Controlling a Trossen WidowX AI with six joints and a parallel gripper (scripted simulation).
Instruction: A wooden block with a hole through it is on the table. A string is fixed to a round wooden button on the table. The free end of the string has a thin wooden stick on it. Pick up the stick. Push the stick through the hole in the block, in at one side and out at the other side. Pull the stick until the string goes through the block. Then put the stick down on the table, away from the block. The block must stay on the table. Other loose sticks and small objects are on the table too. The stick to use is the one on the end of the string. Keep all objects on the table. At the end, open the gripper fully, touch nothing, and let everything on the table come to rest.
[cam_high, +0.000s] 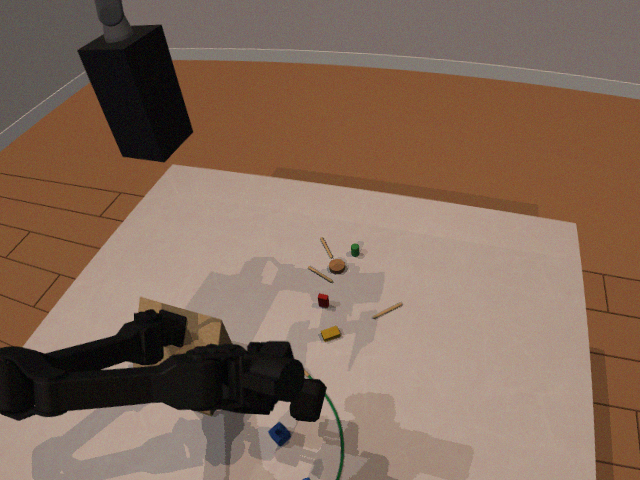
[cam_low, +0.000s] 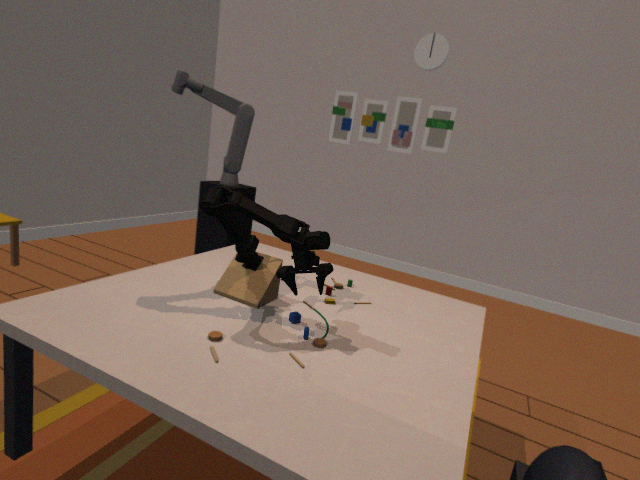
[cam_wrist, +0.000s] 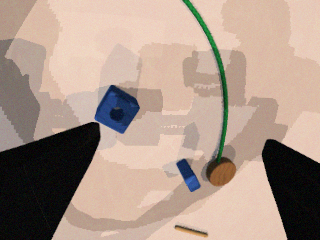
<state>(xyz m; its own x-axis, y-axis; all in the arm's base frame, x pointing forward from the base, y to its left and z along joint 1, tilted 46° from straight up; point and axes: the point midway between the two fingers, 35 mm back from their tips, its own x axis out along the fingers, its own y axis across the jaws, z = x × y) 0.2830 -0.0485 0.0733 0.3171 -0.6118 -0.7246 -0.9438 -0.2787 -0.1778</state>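
The blue cube is 3 cm behind my gripper tip, 1 cm to the right of it and 9 cm below it. From my gripper tip the other things lie so: thin wooden stick: 4 cm behind, 13 cm to the left, 10 cm below; then yellow block: 1 cm behind, 23 cm to the left, 10 cm below; then round wooden button: 11 cm ahead, 10 cm to the right, 10 cm below.
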